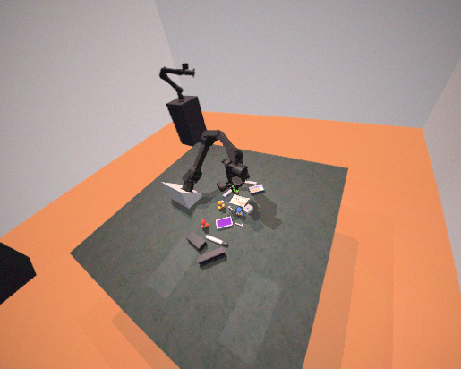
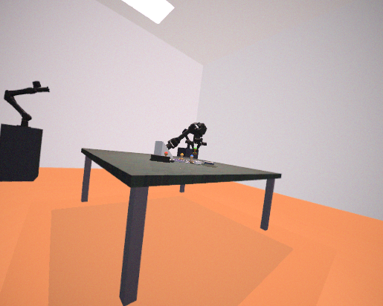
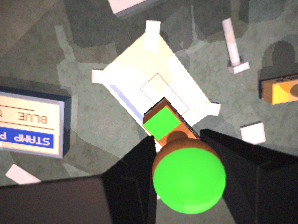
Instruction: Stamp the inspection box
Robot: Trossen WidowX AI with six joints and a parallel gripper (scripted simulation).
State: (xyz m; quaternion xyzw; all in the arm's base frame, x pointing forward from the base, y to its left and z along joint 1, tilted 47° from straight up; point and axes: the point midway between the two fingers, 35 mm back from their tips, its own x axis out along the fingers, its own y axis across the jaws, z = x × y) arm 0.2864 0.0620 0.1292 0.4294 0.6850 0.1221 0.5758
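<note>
My gripper tip is now 29 cm to the left of the white marker, 8 cm short of it and 8 cm above it. Round my gripper tip: green-knobbed stamp (right at my gripper tip); card (9 cm below, 1 cm ahead); orange-knobbed stamp (10 cm to the right, 7 cm below, 5 cm behind).
</note>
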